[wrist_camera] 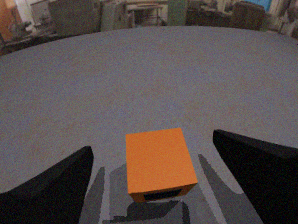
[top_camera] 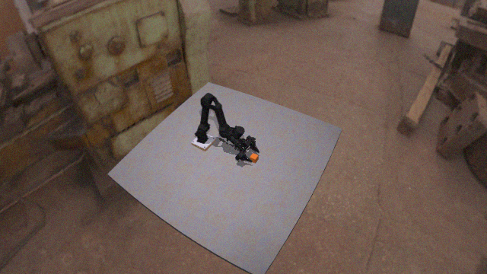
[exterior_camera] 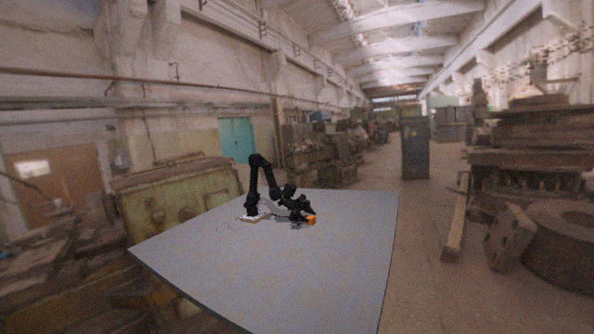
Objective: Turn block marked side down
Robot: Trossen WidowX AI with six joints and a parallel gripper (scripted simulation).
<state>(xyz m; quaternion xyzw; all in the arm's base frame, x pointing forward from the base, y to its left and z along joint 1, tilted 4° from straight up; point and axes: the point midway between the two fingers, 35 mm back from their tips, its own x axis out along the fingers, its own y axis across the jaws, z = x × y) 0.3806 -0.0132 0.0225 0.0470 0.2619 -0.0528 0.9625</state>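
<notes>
My gripper tip is now 2 cm past the orange block and 2 cm above it.
</notes>
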